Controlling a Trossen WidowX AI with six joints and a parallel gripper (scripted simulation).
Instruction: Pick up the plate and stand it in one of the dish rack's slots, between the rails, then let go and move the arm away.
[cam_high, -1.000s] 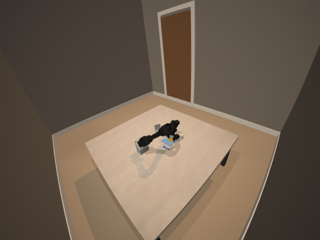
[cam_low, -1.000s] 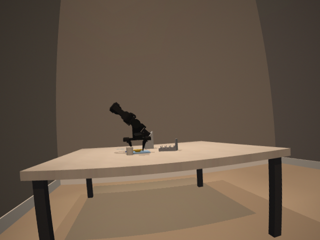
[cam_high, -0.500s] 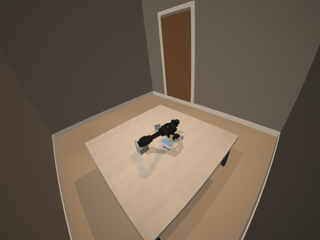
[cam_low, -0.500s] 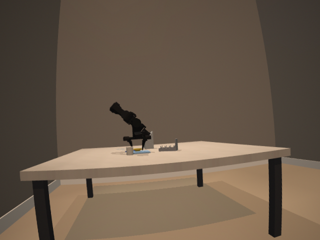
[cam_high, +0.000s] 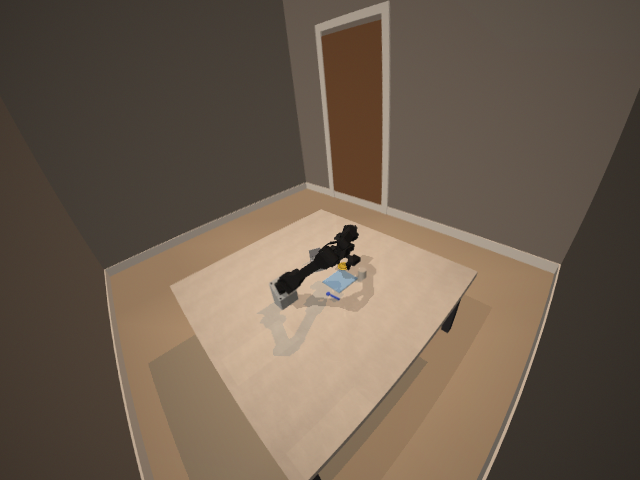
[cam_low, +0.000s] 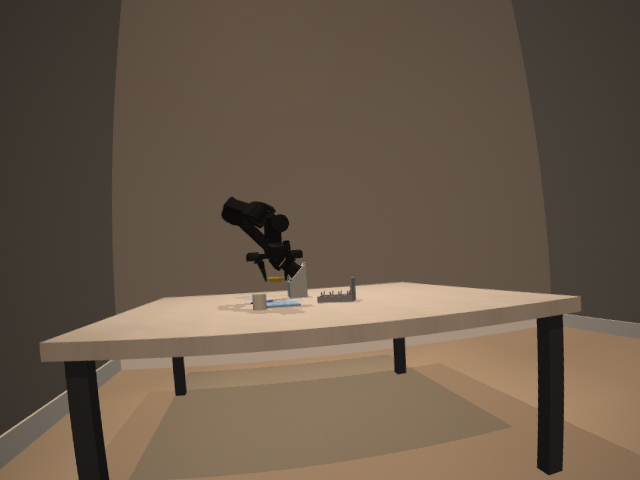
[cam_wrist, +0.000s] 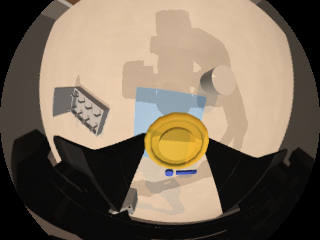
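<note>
My gripper tip is now 210 mm to the right of the dish rack, 60 mm above it and 20 mm past it. Round my gripper tip: light blue mat (80 mm below, 20 mm behind, 10 mm to the left); yellow plate (10 mm above); white cup (80 mm ahead, 60 mm to the right, 60 mm below).
</note>
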